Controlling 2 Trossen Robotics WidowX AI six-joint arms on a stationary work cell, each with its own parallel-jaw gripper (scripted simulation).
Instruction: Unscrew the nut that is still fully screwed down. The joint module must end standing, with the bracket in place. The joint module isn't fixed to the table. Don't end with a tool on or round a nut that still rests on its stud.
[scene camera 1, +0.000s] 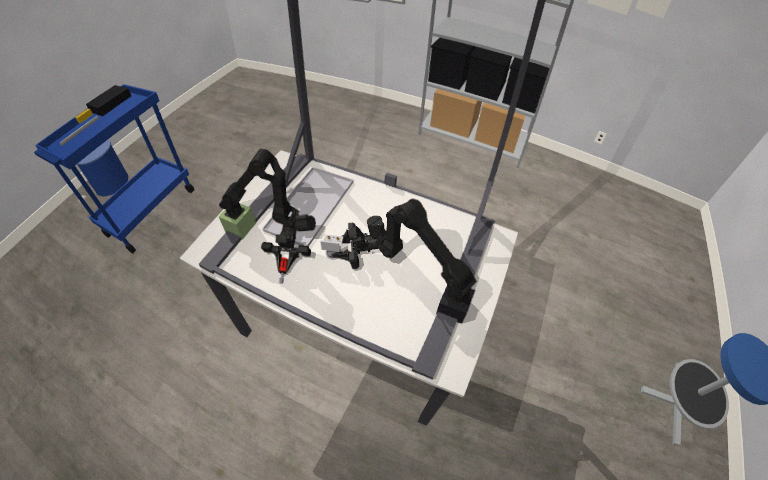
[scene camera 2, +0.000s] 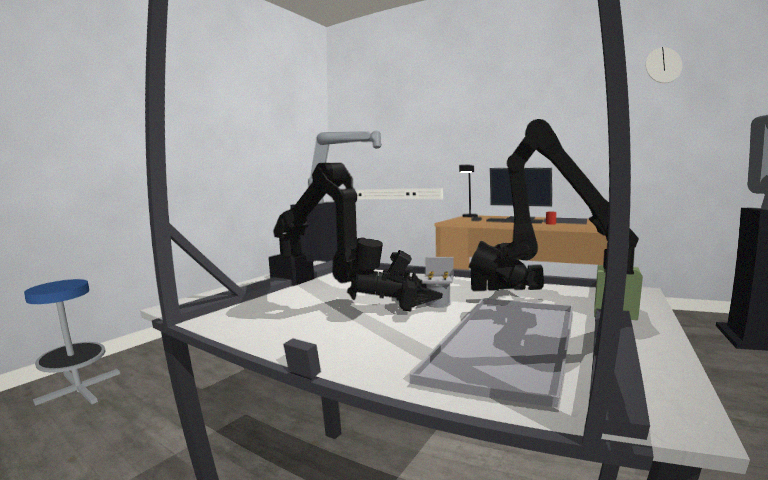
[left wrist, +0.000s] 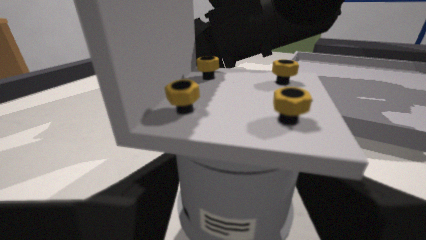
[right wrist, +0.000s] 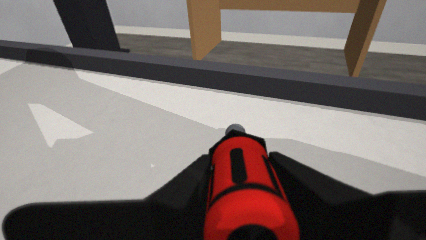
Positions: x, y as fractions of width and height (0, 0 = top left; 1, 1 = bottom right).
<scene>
I see my left gripper (scene camera 2: 0.57, 0.61), my right gripper (right wrist: 0.56, 0.67) and a l-shaped bracket (scene camera 2: 0.57, 0.55).
The l-shaped bracket is seen too in the left wrist view (left wrist: 0.32, 0.24). My left gripper also shows in the left wrist view (left wrist: 0.55, 0.65). The right wrist view does not show the l-shaped bracket: it is out of frame.
</scene>
